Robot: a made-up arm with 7 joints. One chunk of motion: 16 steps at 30 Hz.
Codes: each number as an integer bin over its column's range. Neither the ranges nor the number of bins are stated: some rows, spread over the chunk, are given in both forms.
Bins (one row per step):
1: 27 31 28 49 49 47 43
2: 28 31 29 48 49 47 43
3: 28 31 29 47 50 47 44
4: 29 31 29 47 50 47 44
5: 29 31 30 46 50 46 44
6: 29 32 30 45 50 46 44
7: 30 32 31 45 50 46 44
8: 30 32 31 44 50 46 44
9: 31 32 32 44 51 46 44
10: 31 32 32 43 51 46 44
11: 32 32 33 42 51 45 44
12: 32 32 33 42 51 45 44
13: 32 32 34 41 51 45 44
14: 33 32 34 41 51 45 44
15: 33 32 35 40 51 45 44
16: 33 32 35 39 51 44 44
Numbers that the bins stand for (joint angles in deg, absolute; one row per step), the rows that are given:
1: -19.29 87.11 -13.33 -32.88 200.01 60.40 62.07
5: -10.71 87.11 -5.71 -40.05 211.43 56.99 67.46
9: -2.14 90.02 1.90 -44.83 222.86 56.99 67.46
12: 2.14 90.02 5.71 -49.61 222.86 53.58 67.46
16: 6.43 90.02 13.33 -56.78 222.86 50.16 67.46
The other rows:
2: -15.00 87.11 -9.52 -35.27 200.01 60.40 62.07
3: -15.00 87.11 -9.52 -37.66 211.43 60.40 67.46
4: -10.71 87.11 -9.52 -37.66 211.43 60.40 67.46
6: -10.71 90.02 -5.71 -42.44 211.43 56.99 67.46
7: -6.43 90.02 -1.90 -42.44 211.43 56.99 67.46
8: -6.43 90.02 -1.90 -44.83 211.43 56.99 67.46
10: -2.14 90.02 1.90 -47.22 222.86 56.99 67.46
11: 2.14 90.02 5.71 -49.61 222.86 53.58 67.46
13: 2.14 90.02 9.52 -52.00 222.86 53.58 67.46
14: 6.43 90.02 9.52 -52.00 222.86 53.58 67.46
15: 6.43 90.02 13.33 -54.39 222.86 53.58 67.46

